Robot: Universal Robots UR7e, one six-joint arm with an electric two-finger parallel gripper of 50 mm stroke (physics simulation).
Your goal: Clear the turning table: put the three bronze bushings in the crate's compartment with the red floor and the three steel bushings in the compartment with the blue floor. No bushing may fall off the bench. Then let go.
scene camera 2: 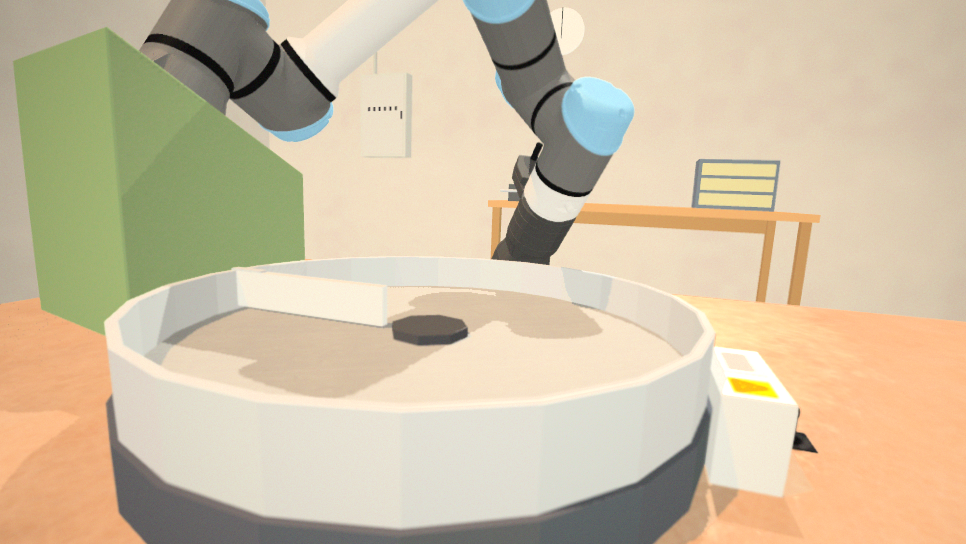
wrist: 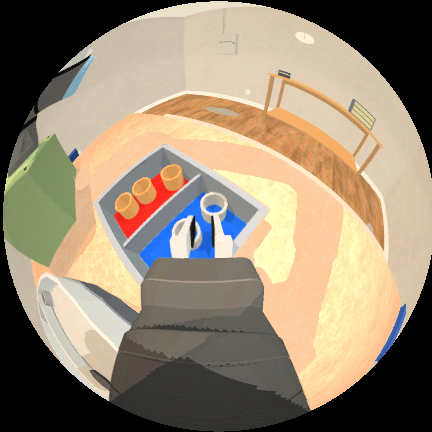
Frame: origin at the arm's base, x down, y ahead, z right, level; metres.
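Seen in the pictures: gripper, fingertip midpoint: (wrist: pixel 202 224); arm's base, origin of the base link: (scene camera 2: pixel 158 124).
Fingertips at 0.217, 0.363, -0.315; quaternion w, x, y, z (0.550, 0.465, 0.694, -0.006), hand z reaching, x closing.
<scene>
Offsets run from my fingertips to a thing's top centre, as dx, dy, dz. "pt": to the spot under its first point.
The grey crate {pt -0.009, +0.019, -0.048} (wrist: pixel 246 206) shows in the wrist view. Three bronze bushings {+0.000, -0.103, +0.067} (wrist: pixel 127 205) {+0.000, -0.106, +0.031} (wrist: pixel 144 190) {+0.000, -0.095, -0.015} (wrist: pixel 172 177) stand on its red floor. Two steel bushings {pt +0.025, -0.019, -0.034} (wrist: pixel 214 206) (wrist: pixel 182 230) stand on its blue floor, the nearer one partly behind the left finger. My gripper (wrist: pixel 202 224) is partly open above the blue compartment, with nothing between its fingers. In scene camera 2 the fingertips are hidden behind the turning table (scene camera 2: pixel 398 459) (wrist: pixel 75 315). A third steel bushing cannot be made out; part of the blue floor is hidden by my gripper.
A white bar {pt -0.041, +0.001, +0.368} (scene camera 2: pixel 310 297) and a dark hub {-0.030, +0.115, +0.341} (scene camera 2: pixel 429 329) are inside the turning table's rim. A small grey shape (wrist: pixel 46 298) by the bar's end is unclear. A green block (scene camera 2: pixel 74 189) (wrist: pixel 42 200) stands left. A white control box {-0.027, +0.344, +0.296} (scene camera 2: pixel 750 432) stands right of the turning table.
</scene>
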